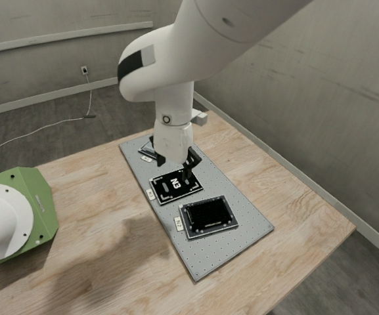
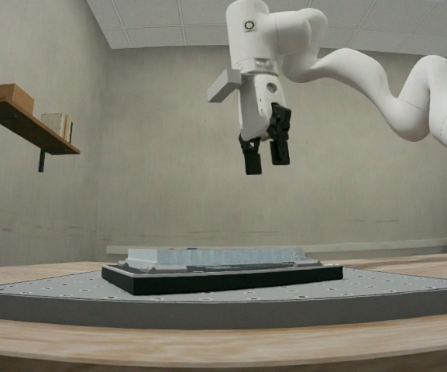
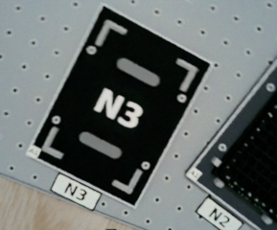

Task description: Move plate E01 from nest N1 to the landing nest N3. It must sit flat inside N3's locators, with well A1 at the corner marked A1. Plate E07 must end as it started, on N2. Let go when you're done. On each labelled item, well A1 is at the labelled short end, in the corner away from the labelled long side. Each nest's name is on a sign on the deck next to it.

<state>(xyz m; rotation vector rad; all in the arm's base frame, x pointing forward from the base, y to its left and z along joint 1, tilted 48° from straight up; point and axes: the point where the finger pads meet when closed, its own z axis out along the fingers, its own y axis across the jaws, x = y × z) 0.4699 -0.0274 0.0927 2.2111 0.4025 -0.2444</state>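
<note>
My hand is 300 mm to the right of the plate E01, 150 mm above it and 90 mm short of it. Round my hand: nest N1 (300 mm to the left, 170 mm below, 90 mm ahead); then nest N3 (170 mm below, 70 mm to the left, 40 mm ahead); then black well plate (150 mm below, 100 mm to the right, 70 mm ahead).
</note>
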